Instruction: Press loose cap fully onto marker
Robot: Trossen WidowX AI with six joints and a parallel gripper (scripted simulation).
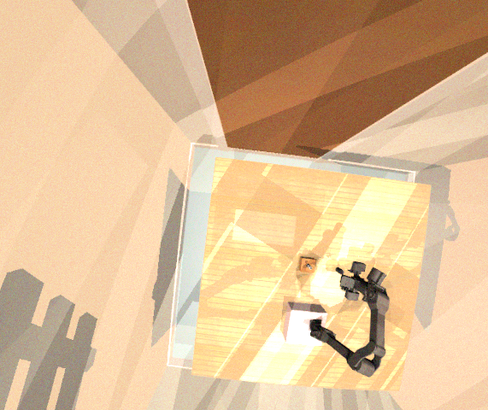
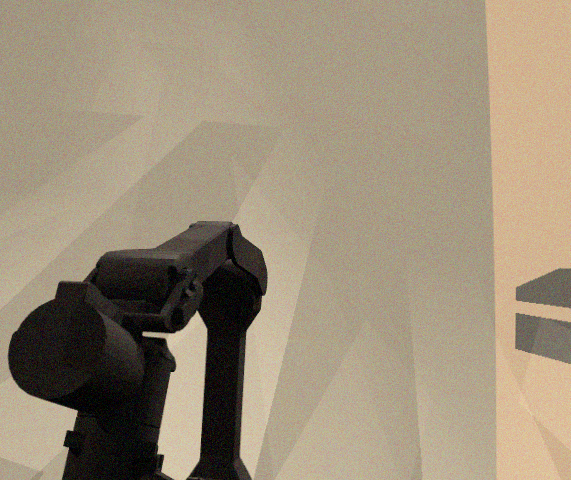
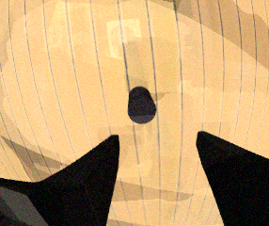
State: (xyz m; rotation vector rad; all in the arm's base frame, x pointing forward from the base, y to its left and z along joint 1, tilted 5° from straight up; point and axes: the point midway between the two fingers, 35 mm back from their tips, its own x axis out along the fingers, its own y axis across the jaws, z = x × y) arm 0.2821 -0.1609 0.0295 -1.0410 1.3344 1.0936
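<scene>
My gripper tip is 10 mm past the dark marker cap and 80 mm above it. From my gripper tip the other things lie so: marker: 30 mm ahead, 190 mm to the left, 40 mm below.
</scene>
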